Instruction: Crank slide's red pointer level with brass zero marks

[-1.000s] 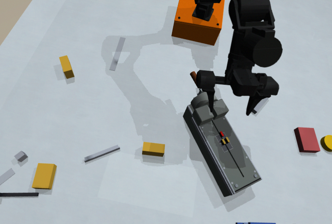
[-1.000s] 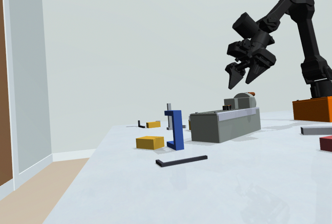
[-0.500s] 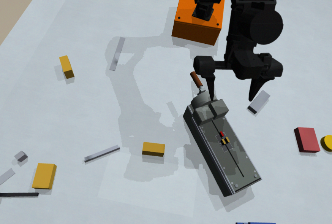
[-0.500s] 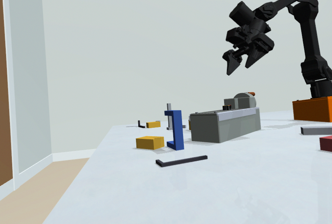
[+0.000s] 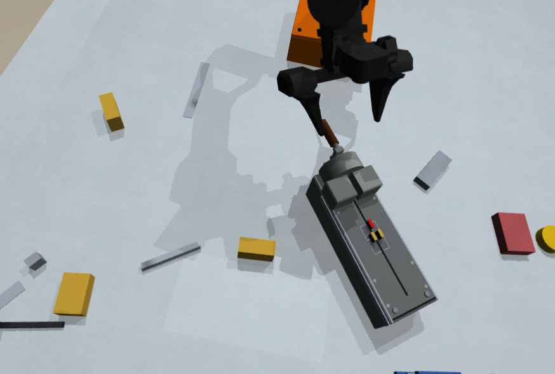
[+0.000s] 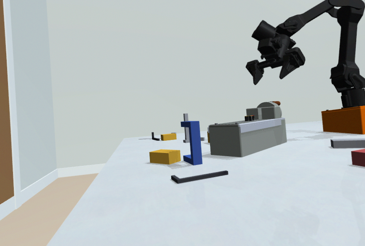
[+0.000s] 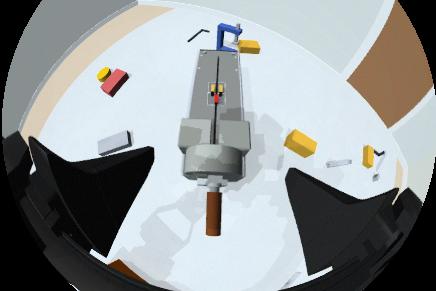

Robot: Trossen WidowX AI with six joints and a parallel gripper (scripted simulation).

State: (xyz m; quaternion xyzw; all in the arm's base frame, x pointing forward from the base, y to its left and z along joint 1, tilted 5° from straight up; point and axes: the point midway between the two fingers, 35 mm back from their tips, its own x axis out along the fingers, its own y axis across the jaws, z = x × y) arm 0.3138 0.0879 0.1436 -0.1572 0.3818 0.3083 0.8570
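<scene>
Now: gripper tip 3 cm past the brown handle, 3 cm to the left of it and 7 cm above it. The rest, counted from my gripper tip: red pointer 8 cm ahead, 9 cm to the left, 11 cm below; grey block 12 cm behind, 20 cm to the left, 18 cm below; blue clamp 26 cm ahead, 25 cm to the left, 14 cm below.
</scene>
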